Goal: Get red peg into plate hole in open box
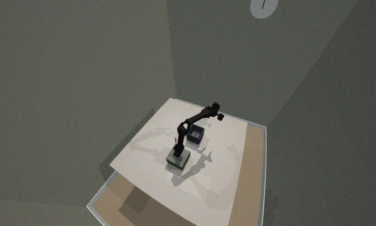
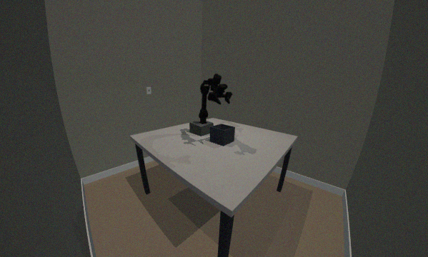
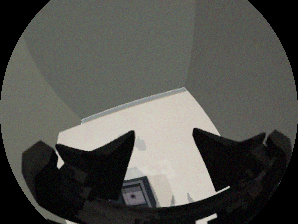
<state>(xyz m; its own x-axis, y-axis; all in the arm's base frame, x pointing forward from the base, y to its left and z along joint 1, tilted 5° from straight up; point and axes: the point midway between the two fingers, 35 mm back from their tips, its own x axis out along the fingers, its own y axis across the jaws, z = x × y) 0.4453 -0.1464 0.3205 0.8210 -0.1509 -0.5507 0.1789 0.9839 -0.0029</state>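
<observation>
My gripper tip is 350 mm past the red peg, 330 mm above it and 310 mm to the right of it.
</observation>
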